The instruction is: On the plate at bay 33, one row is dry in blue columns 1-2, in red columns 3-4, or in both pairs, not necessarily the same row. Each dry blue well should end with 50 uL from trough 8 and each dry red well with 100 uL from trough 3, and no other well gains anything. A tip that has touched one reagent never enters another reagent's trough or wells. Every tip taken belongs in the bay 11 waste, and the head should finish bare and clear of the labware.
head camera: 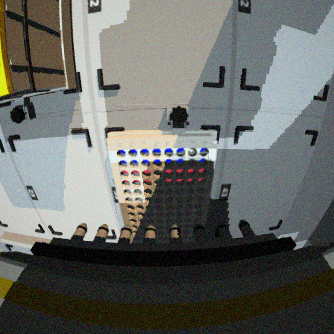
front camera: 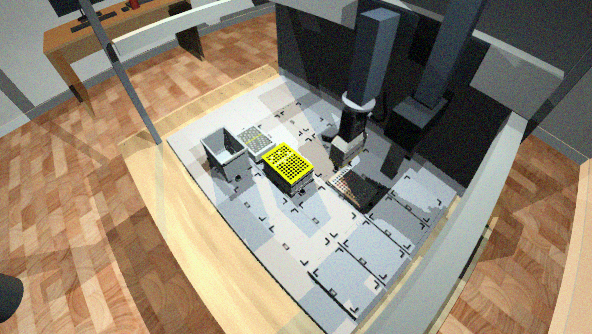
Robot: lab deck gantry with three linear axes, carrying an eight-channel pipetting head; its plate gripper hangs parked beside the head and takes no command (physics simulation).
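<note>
The plate lies partly in shadow. In the head view its two blue columns run across the top; the seventh well from the left looks grey in the first and without blue in the second. The two red columns lie below; the fourth from the left shows no red in either. The pipetting head is above the deck, behind and left of the plate in the front view. Its channels show at the plate's lower end, with no tip discernible. The gripper's fingers cannot be made out. A tall grey bin stands left.
A yellow tip rack stands between the bin and the plate. A low pale labware piece with a yellow line stands behind the bin and rack. A second dark column hangs right of the head.
</note>
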